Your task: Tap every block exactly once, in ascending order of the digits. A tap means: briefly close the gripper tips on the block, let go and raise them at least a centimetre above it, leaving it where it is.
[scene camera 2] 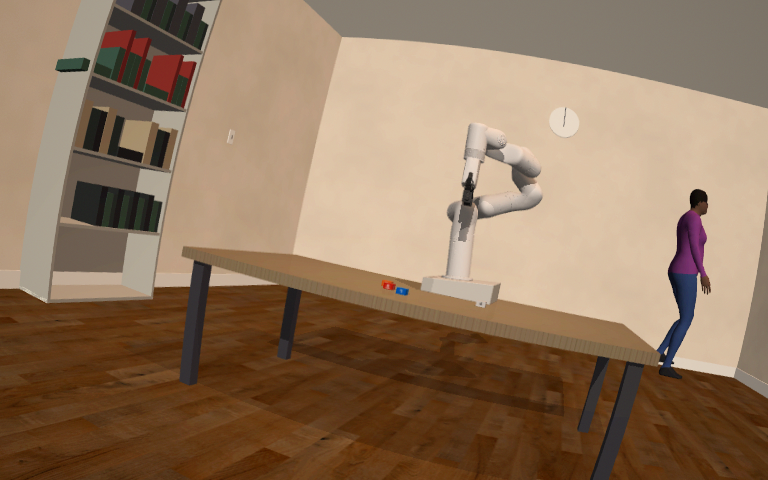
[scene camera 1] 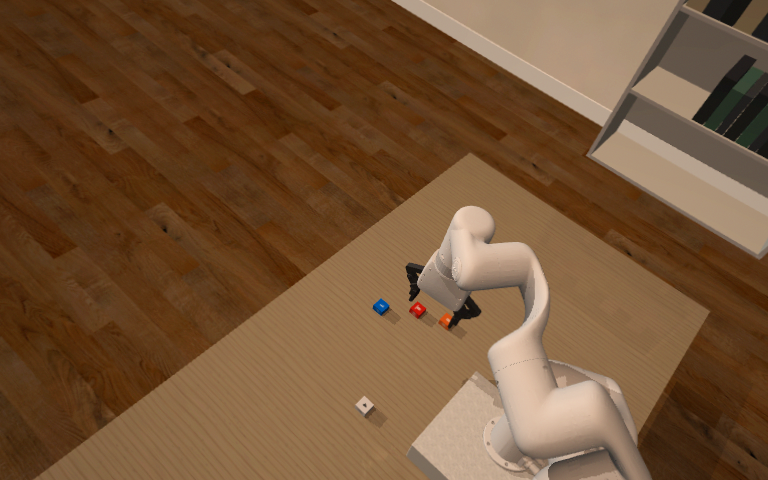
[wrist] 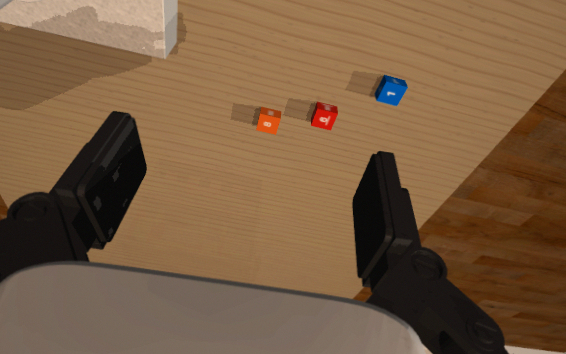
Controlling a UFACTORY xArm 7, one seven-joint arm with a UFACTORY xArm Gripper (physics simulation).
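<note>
My gripper (scene camera 1: 432, 311) (scene camera 2: 467, 202) (wrist: 252, 158) is open and empty, high above the table. In the wrist view, an orange block (wrist: 269, 121) (scene camera 1: 445, 321) (scene camera 2: 387, 283) shows an 8. A red block (wrist: 324, 116) (scene camera 1: 417, 309) (scene camera 2: 389, 286) beside it has an underlined digit, 6 or 9. A blue block (wrist: 391, 91) (scene camera 1: 381, 306) (scene camera 2: 401, 290) beyond the red one has a digit like a 1 or 7. A white block (scene camera 1: 364, 406) (scene camera 2: 480, 303) stands apart from these; its digit is too small to read. A finger partly hides the orange block in scene camera 1.
The blocks rest on a wooden table (scene camera 1: 271, 362) (scene camera 2: 334, 276) (wrist: 215, 200). The arm's pale base block (scene camera 1: 453, 416) (scene camera 2: 461, 288) (wrist: 125, 25) stands near the white block. The table's edge runs beyond the blue block. A bookshelf and a person stand off the table.
</note>
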